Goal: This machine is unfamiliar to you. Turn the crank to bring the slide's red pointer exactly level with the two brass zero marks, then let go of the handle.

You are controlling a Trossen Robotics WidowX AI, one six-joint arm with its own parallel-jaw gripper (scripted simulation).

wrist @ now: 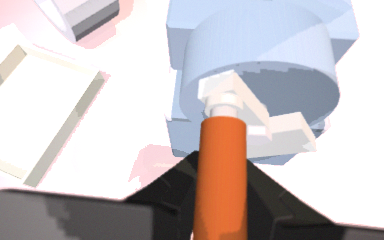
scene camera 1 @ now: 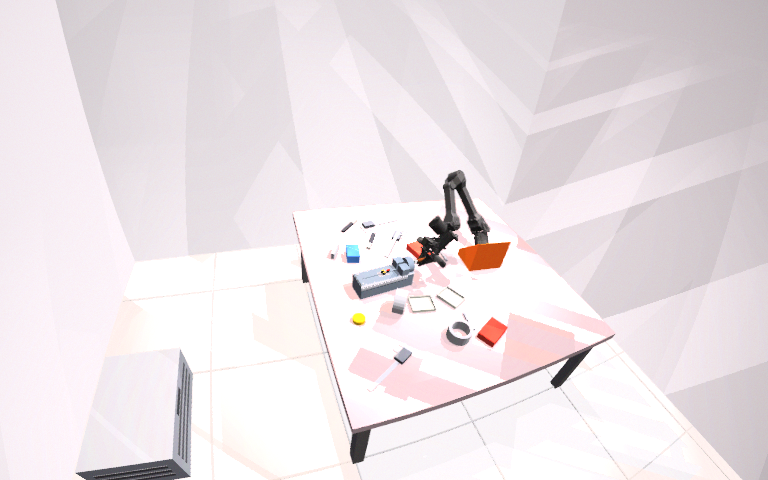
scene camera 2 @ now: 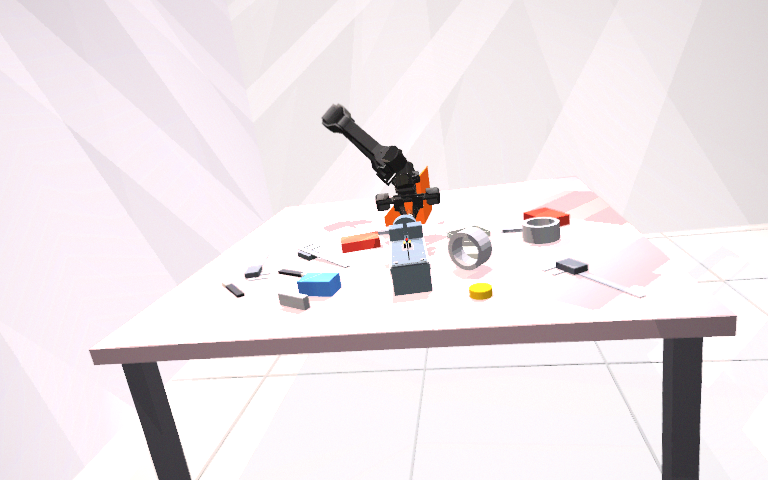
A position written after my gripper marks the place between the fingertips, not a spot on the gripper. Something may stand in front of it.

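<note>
My gripper (scene camera 2: 410,224), blue block (scene camera 2: 312,284), machine (scene camera 2: 410,266). Gripper (wrist: 216,162), machine (wrist: 288,62). Blue block out of frame in the wrist view.
</note>
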